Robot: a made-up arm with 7 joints.
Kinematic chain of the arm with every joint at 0, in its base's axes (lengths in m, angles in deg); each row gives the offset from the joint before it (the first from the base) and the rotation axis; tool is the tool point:
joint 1: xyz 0 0 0.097 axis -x
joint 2: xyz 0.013 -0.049 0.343 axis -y
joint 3: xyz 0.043 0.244 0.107 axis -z
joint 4: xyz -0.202 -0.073 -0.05 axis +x
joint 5: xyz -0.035 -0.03 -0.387 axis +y
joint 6: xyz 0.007 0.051 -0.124 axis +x
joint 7: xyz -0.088 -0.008 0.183 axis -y
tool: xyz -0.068 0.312 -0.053
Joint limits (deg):
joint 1: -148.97..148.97
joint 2: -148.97..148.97
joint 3: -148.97..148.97
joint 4: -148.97..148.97
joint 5: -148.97..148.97
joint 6: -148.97..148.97
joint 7: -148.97..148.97
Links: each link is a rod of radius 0.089 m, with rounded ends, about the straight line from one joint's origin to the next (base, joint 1, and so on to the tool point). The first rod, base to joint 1, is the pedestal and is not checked.
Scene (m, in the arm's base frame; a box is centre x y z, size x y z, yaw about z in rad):
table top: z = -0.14
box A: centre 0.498 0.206 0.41 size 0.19 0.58 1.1 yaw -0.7
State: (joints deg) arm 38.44 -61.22 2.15 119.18 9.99 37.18 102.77
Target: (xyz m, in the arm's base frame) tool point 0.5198 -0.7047 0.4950
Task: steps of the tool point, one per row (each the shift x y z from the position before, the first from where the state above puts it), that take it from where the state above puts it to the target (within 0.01 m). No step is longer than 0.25 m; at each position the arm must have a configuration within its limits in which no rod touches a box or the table.
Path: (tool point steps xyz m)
1: -0.0491 -0.0801 0.1777
2: -0.0668 -0.1361 0.1522
3: -0.0842 -0.1803 0.1031
4: -0.0986 -0.2015 0.0363
5: -0.1069 -0.1920 -0.0357
6: -0.1070 -0.1520 -0.0967
7: -0.0967 -0.0903 -0.1323
8: 0.0525 -0.1098 0.0185
9: 0.0887 -0.1048 0.0107
10: 0.1238 -0.0869 -0.0018
11: 0.1521 -0.0567 -0.0190
12: 0.1694 -0.0165 -0.0396
13: 0.1713 0.0300 -0.0616
14: 0.1561 0.0783 -0.0821

